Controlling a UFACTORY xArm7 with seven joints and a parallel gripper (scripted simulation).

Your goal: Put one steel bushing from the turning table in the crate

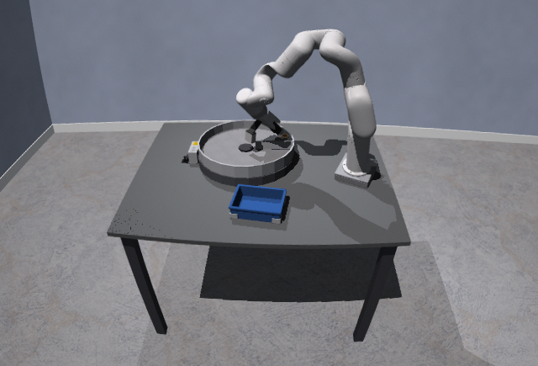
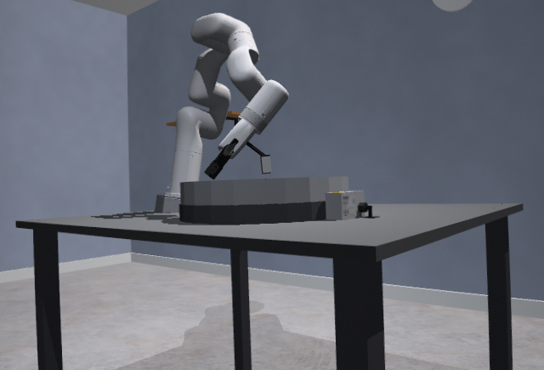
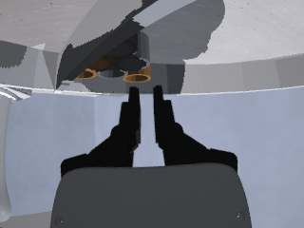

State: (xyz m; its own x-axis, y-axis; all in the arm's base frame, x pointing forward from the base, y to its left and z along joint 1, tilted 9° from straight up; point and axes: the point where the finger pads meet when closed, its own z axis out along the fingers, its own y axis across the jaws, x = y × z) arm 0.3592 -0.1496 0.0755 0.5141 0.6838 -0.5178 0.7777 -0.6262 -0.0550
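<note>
Right now my hand is 41 cm to the right of the blue crate, 10 cm above it and 1 cm short of it. From my hand the other things lie so: round turning table (12 cm ahead, 7 cm to the left, 7 cm below).
</note>
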